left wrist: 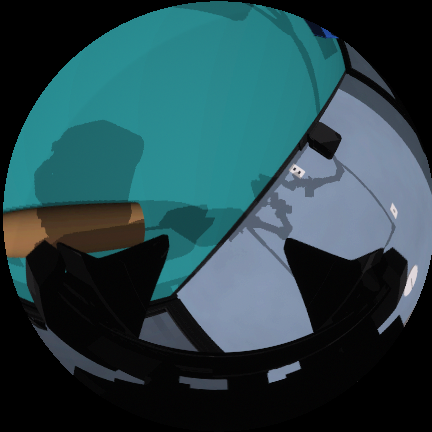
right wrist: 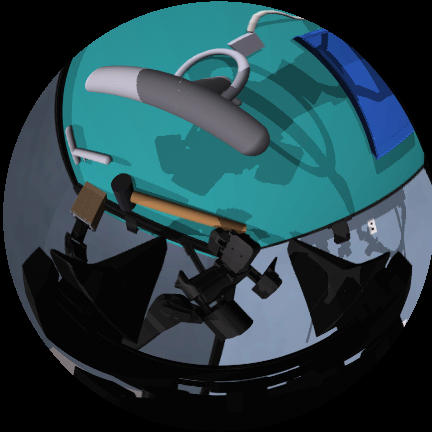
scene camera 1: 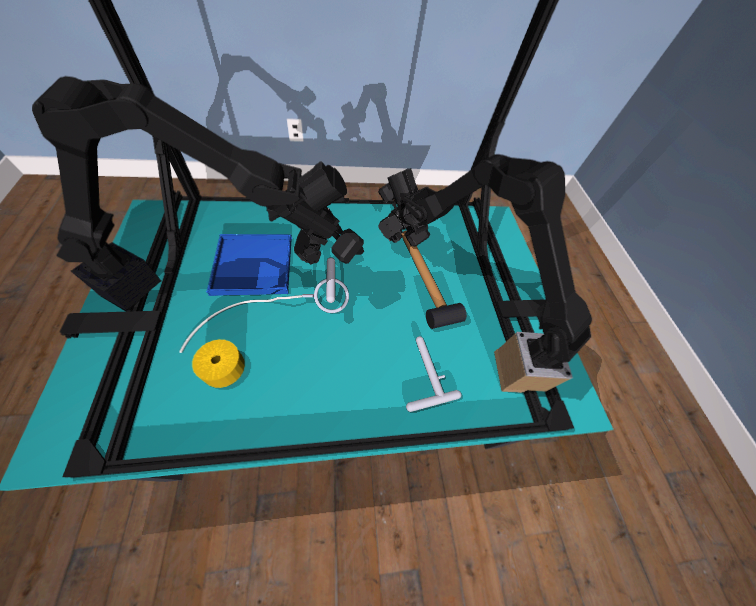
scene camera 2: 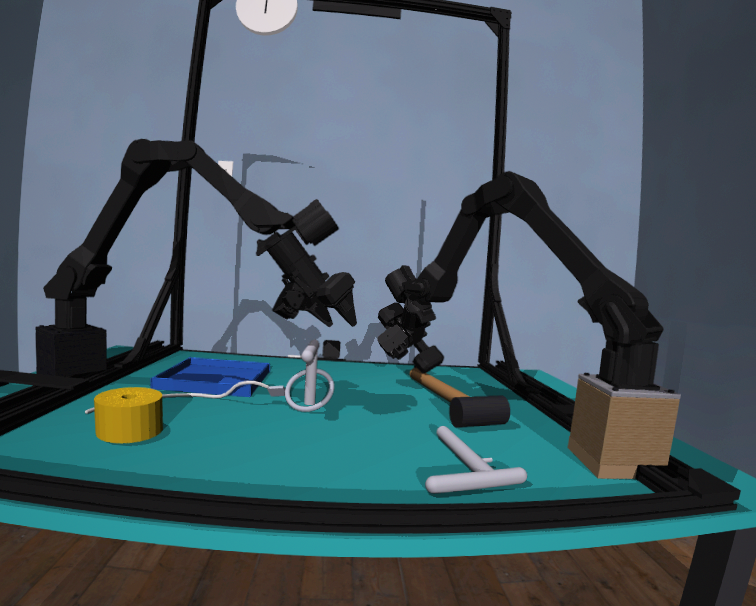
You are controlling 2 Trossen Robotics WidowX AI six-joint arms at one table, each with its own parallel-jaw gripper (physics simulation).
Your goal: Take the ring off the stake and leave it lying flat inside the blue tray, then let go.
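Places are measured from the left arm's base along level axes (x ahead, y left, z up), in centimetres.
Where they show: left gripper, fingertip midpoint: [left wrist: 228,243] [right wrist: 261,246]; right gripper, fingertip midpoint: [right wrist: 229,244] [scene camera 2: 342,325]; left arm's base, origin of the base link: [right wrist: 82,221] [scene camera 1: 544,353] [scene camera 2: 626,383]; right arm's base, origin of the base link: [scene camera 1: 107,265] [scene camera 2: 71,328].
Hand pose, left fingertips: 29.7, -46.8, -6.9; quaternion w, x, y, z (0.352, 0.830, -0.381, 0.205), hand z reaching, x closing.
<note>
Each offset is from my left fingertips to the top centre of the thing, as dx, dy, dz. "pt": to the spot under its first point.
A pale ring [scene camera 1: 330,311] [scene camera 2: 309,409] [right wrist: 245,65] with a grey block and a white cord hangs upright at a grey T-topped stake @[+17.4, +30.9, +6.4] [scene camera 1: 330,276] [scene camera 2: 311,381] [right wrist: 200,107]; how it is held there is partly hidden. The blue tray @[+39.7, +21.1, -2.6] [scene camera 1: 249,292] [scene camera 2: 201,386] [right wrist: 390,112] is left of the stake; a corner of the tray also shows in the left wrist view [left wrist: 329,33]. My right gripper [scene camera 1: 328,251] [scene camera 2: 341,321] is open and empty, above and behind the stake. My left gripper [scene camera 1: 403,236] [scene camera 2: 413,353] [left wrist: 228,243] is open and empty near the hammer handle's end.
A hammer @[-7.8, +20.4, +0.2] [scene camera 1: 425,276] [scene camera 2: 478,410] [left wrist: 75,227] [right wrist: 172,209] lies right of the stake. A pale T-shaped piece @[-5.8, +48.1, -2.9] [scene camera 1: 429,366] [scene camera 2: 463,449] [right wrist: 92,156] is at the front right. A yellow cylinder @[+39.4, +50.2, +0.2] [scene camera 1: 217,372] [scene camera 2: 128,419] stands front left. The cord @[pt +39.3, +33.6, -4.4] [scene camera 1: 242,303] [scene camera 2: 214,395] curves left from the ring.
</note>
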